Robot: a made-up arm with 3 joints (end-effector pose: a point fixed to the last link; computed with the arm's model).
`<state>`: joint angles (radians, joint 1 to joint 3).
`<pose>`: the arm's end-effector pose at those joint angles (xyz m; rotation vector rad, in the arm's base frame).
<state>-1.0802 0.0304 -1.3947</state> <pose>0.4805 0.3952 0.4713 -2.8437 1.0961 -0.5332</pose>
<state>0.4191 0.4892 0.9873</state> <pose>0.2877 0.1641 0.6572 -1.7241 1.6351 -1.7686</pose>
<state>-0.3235 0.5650 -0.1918</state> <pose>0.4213 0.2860 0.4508 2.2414 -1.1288 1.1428</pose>
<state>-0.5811 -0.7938 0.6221</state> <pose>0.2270 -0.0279 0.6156 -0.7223 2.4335 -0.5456</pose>
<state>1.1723 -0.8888 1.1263</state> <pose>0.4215 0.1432 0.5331 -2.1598 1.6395 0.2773</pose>
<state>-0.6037 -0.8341 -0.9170</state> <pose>0.3525 0.2883 0.8104 -1.8720 0.9534 -0.8235</pose>
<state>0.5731 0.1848 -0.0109</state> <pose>0.2859 0.4017 0.5695 -2.5791 0.4889 -1.0739</pose>
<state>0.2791 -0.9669 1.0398</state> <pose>0.3170 -0.0118 0.5324 -1.2603 2.2918 0.0864</pose>
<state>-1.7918 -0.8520 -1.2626</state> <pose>0.3990 0.1487 0.8226 -1.5429 1.7970 -1.4873</pose>
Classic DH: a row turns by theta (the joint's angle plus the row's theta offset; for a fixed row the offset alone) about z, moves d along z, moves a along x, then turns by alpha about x. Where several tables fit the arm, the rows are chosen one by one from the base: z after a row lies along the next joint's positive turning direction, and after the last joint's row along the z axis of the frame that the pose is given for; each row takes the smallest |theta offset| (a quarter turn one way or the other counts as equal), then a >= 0, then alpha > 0; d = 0 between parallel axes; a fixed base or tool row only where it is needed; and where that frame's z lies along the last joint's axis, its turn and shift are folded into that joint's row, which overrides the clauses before.
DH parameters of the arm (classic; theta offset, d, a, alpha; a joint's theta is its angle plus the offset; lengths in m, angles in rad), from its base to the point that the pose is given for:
base (fixed): 0.7913 0 0.2657 0
joint 1: 0.7795 0.5086 -0.0781 -1.5708
joint 2: 0.2656 0.0639 0.1418 -1.783
joint 3: -0.0848 -0.553 -0.013 -0.5496
tool (fixed): 2.8013 0.5492 0 0

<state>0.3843 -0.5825 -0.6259</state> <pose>0.2466 0.4122 0.7319 -2.2324 0.2264 -0.3367</pose>
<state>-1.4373 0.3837 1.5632</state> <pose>0.0370 0.2380 0.6645 -0.9801 -1.8552 1.1172</pose>
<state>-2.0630 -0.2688 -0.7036</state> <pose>0.3547 -0.0429 0.6370 0.9337 -2.6437 1.0210</pose>
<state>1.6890 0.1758 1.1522</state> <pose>0.3168 0.2471 0.6571 -2.1252 0.5979 -0.7710</pose>
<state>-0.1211 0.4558 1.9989</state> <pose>-0.0159 0.0810 0.6354 -0.2238 -2.5280 1.8029</pose>
